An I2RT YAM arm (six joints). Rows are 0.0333 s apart.
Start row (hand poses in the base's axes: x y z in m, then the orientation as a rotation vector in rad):
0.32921 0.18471 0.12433 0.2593 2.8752 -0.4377
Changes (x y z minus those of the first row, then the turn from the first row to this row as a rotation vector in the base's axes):
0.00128 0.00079 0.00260 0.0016 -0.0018 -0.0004
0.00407 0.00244 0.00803 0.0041 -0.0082 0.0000
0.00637 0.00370 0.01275 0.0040 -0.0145 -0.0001
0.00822 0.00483 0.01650 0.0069 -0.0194 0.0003
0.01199 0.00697 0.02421 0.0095 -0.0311 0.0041
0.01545 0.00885 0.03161 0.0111 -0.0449 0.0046
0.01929 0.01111 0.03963 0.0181 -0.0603 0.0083
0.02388 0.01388 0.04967 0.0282 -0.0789 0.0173
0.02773 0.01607 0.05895 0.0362 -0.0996 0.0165
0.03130 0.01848 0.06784 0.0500 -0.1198 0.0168
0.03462 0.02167 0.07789 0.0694 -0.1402 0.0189
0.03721 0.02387 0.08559 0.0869 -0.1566 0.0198
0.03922 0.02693 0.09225 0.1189 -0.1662 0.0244
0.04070 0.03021 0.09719 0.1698 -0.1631 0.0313
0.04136 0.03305 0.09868 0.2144 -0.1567 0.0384
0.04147 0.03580 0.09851 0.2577 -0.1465 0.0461
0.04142 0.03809 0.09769 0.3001 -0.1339 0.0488
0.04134 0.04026 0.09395 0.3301 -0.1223 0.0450
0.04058 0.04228 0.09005 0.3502 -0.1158 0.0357
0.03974 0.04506 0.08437 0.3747 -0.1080 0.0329
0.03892 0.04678 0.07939 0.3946 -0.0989 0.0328
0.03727 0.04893 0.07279 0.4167 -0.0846 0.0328
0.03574 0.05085 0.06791 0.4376 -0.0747 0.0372
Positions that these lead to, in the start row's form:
0.33049 0.18550 0.12693 0.2604 2.8739 -0.4350
0.33328 0.18715 0.13236 0.2612 2.8684 -0.4298
0.33558 0.18841 0.13708 0.2622 2.8622 -0.4284
0.33743 0.18954 0.14083 0.2628 2.8583 -0.4229
0.34120 0.19168 0.14854 0.2595 2.8476 -0.4157
0.34466 0.19356 0.15594 0.2610 2.8346 -0.4099
0.34850 0.19582 0.16396 0.2590 2.8215 -0.3956
0.35309 0.19859 0.17400 0.2505 2.8061 -0.3754
0.35694 0.20078 0.18328 0.2558 2.7879 -0.3595
0.36051 0.20319 0.19217 0.2604 2.7716 -0.3356
0.36383 0.20638 0.20222 0.2632 2.7562 -0.3039
0.36642 0.20858 0.20992 0.2669 2.7440 -0.2760
0.36843 0.21164 0.21658 0.2667 2.7413 -0.2292
0.36991 0.21492 0.22152 0.2646 2.7536 -0.1582
0.37057 0.21776 0.22301 0.2606 2.7667 -0.0962
0.37068 0.22051 0.22284 0.2549 2.7821 -0.0360
0.37063 0.22280 0.22202 0.2557 2.7988 0.0223
0.37055 0.22497 0.21828 0.2638 2.8127 0.0626
0.36979 0.22699 0.21438 0.2789 2.8205 0.0889
0.36895 0.22977 0.20870 0.2854 2.8294 0.1226
0.36813 0.23149 0.20372 0.2872 2.8391 0.1501
0.36648 0.23364 0.19712 0.2884 2.8538 0.1805
0.36495 0.23556 0.19224 0.2838 2.8637 0.2105

